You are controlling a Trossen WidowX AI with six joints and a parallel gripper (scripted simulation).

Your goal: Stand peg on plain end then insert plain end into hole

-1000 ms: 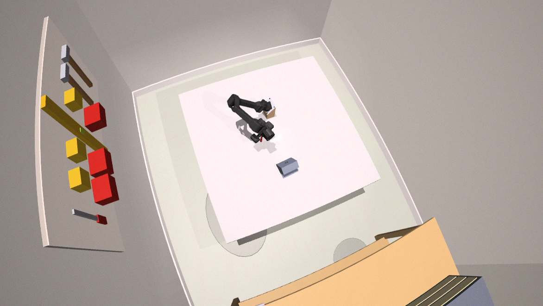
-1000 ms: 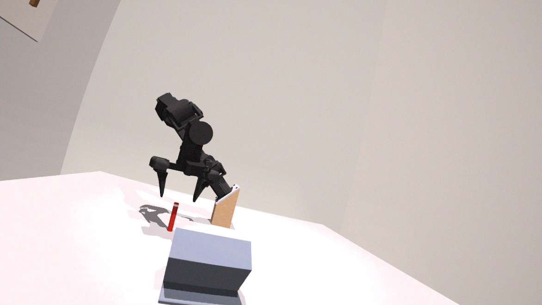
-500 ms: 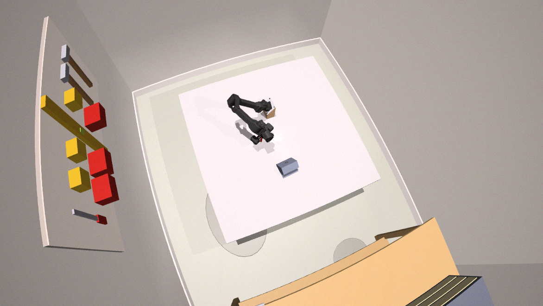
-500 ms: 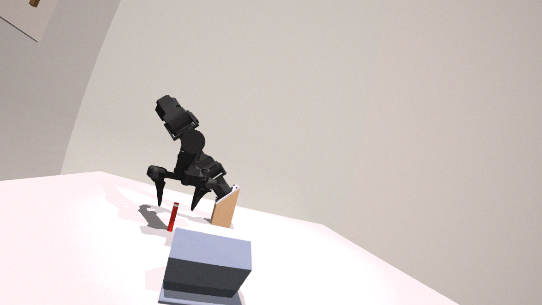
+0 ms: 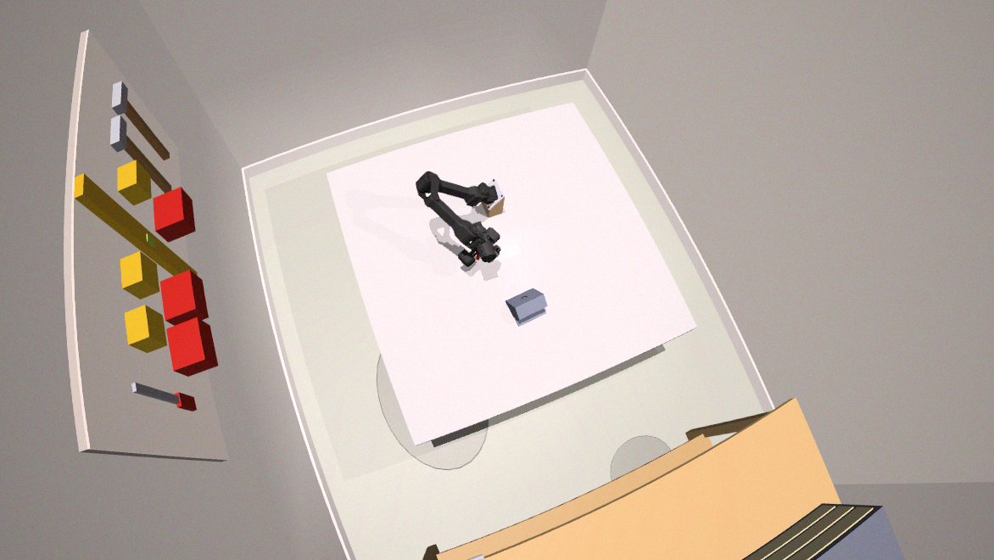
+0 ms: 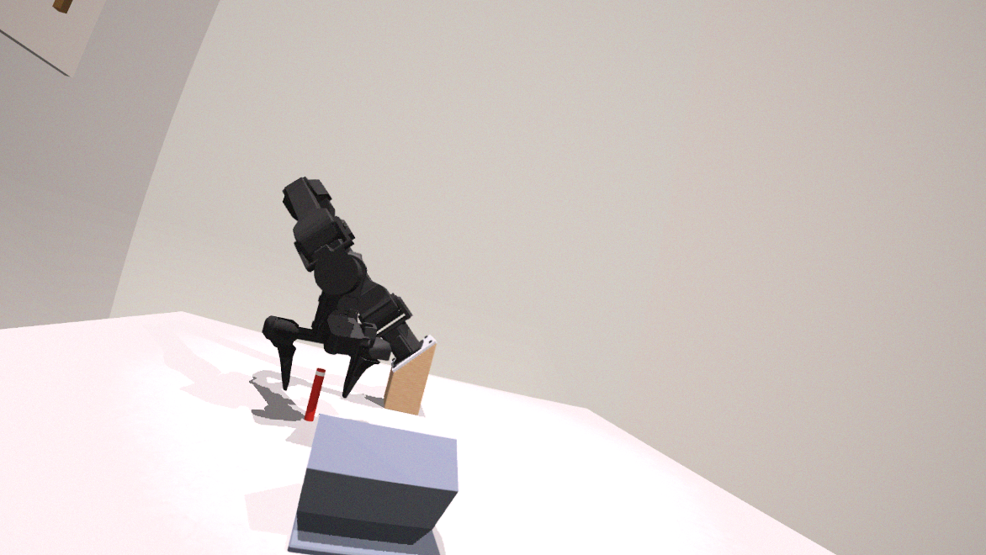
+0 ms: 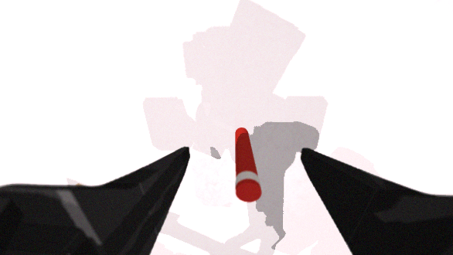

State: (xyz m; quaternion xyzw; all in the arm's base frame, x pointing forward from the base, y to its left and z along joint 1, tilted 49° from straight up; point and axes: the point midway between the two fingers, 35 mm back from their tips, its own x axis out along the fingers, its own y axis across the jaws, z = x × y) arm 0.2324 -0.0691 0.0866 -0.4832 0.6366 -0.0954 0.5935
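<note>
My gripper tip is 25 cm short of the sloped panel and 13 cm to the right of it. Round my gripper tip: peg: 2 cm above.
</note>
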